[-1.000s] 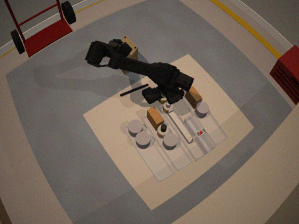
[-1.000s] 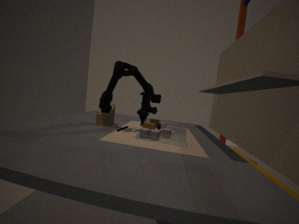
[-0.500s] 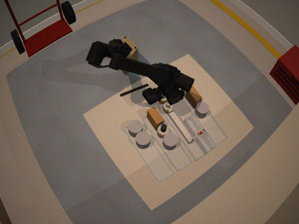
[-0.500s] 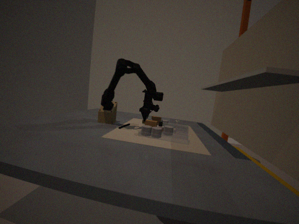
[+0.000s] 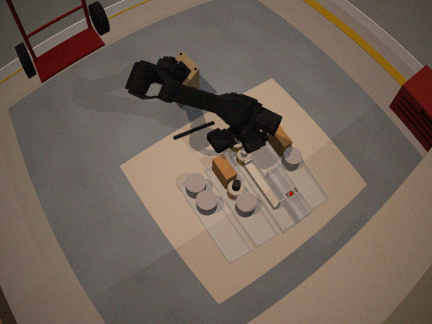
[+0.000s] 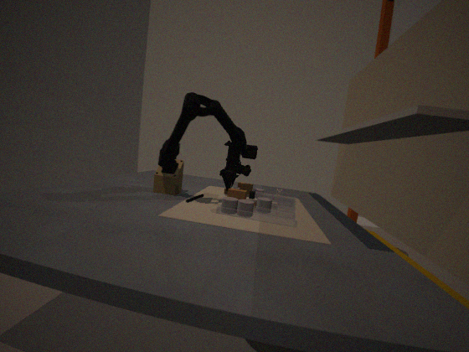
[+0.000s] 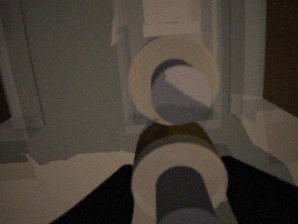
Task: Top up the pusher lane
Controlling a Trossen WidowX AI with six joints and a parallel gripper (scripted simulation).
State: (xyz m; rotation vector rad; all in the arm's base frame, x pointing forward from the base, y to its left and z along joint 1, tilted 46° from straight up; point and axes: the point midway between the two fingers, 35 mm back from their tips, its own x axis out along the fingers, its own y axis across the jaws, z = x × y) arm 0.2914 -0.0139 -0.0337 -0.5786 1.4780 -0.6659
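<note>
Now: the cream mat 10 cm ahead of my gripper tip, 5 cm below it and 1 cm to the right of it. Round my gripper tip: black bar (14 cm behind, 7 cm to the right, 4 cm below); then white pusher (15 cm ahead, 2 cm to the left); then clear pusher lane (19 cm ahead, 3 cm below, 1 cm to the left).
</note>
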